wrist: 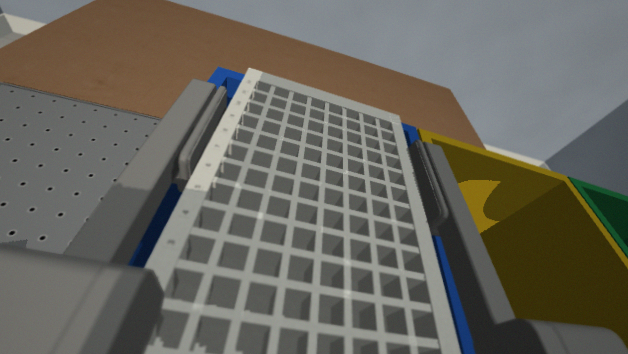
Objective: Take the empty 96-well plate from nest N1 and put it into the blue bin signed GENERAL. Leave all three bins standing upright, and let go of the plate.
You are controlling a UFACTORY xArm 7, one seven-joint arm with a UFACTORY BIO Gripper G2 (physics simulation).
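Frame: origin at the arm's base, x ahead, y left, z up, level; millimetres.
Seen in the pictures: hand, its tool point: (321, 162).
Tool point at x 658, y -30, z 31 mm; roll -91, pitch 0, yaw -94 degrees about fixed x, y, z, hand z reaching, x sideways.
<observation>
Offsets run from my tool point to a thing's top centre. "spot": to the spot under its first point. Level surfaces: height alone.
The white 96-well plate {dx -14, dy +1, dz +5 mm} (320, 210) fills the middle of the wrist view, its wells empty. My gripper (312, 160) is shut on the plate, with one finger pad against each long side. Blue bin {spot: dx +68, dy +49, dz -16 mm} (227, 80) parts show beyond the plate's far end and along both its sides; the plate is over the bin and hides most of it. The height of the plate above the bin's rim cannot be told. The GENERAL sign and nest N1 do not show.
A yellow bin {dx -34, dy -130, dz -14 mm} (530, 250) stands right beside the blue bin, partly behind the right finger. A green bin {spot: dx +36, dy -244, dz -21 mm} (600, 200) stands at the right edge. A perforated grey deck {dz -193 mm} (65, 155) lies at the left, and a brown table top {dz -206 mm} (300, 65) extends behind.
</observation>
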